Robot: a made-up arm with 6 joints. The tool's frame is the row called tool. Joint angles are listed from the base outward. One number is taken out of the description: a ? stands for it. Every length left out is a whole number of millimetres.
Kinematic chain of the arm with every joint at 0, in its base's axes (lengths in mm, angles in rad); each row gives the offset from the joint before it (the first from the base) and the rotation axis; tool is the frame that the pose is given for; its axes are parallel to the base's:
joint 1: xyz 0 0 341 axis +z
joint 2: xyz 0 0 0 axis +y
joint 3: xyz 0 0 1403 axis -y
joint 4: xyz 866 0 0 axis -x
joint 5: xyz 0 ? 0 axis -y
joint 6: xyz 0 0 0 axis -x
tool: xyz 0 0 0
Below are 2 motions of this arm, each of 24 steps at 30 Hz.
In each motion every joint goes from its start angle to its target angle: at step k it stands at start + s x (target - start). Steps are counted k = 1, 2, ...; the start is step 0. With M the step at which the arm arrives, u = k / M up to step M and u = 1 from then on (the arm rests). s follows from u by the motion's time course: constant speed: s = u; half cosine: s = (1 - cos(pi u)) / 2; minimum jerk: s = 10 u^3 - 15 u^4 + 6 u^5.
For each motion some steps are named. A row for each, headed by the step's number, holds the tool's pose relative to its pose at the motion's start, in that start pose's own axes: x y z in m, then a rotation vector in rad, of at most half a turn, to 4 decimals.
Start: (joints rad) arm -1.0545 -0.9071 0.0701 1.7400 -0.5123 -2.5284
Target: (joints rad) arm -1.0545 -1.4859 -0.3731 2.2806 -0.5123 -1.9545
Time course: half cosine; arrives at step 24
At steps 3, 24:
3: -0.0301 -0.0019 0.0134 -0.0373 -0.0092 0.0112
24: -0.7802 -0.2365 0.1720 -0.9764 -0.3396 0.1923

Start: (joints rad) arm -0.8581 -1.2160 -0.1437 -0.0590 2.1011 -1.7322
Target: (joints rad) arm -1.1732 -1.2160 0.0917 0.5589 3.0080 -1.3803
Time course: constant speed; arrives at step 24
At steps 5, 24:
5: 0.0771 -0.0455 -0.0620 0.0123 0.1980 0.2143
24: 0.3133 -0.1860 -0.4232 0.3843 0.6561 1.0345

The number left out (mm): -255
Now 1 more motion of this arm.
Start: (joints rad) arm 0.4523 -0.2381 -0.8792 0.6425 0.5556 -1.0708
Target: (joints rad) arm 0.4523 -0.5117 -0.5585 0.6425 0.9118 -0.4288
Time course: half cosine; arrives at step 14
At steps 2, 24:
2: -0.0098 0.0111 0.0134 -0.0412 -0.0333 0.0285
24: -0.3137 0.2430 0.2238 -0.8428 -0.8136 0.3780

